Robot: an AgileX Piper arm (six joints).
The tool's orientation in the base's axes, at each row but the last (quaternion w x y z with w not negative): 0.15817, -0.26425, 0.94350, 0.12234; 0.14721, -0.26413, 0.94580, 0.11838; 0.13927, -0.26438, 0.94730, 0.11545; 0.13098, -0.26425, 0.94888, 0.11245; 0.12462, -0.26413, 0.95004, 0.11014
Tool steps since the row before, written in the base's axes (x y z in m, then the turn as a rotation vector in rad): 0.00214, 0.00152, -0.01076, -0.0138, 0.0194, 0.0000; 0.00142, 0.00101, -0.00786, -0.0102, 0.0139, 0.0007; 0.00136, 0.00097, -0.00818, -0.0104, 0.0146, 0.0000; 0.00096, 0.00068, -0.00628, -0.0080, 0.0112, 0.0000; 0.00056, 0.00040, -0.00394, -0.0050, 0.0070, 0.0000
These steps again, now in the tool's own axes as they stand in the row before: 0.00147, -0.00147, 0.01088, 0.0023, 0.0235, 0.0029; 0.00105, -0.00107, 0.00791, 0.0016, 0.0171, 0.0013; 0.00109, -0.00110, 0.00820, 0.0017, 0.0177, 0.0022; 0.00082, -0.00085, 0.00628, 0.0013, 0.0136, 0.0017; 0.00051, -0.00053, 0.00393, 0.0008, 0.0085, 0.0010
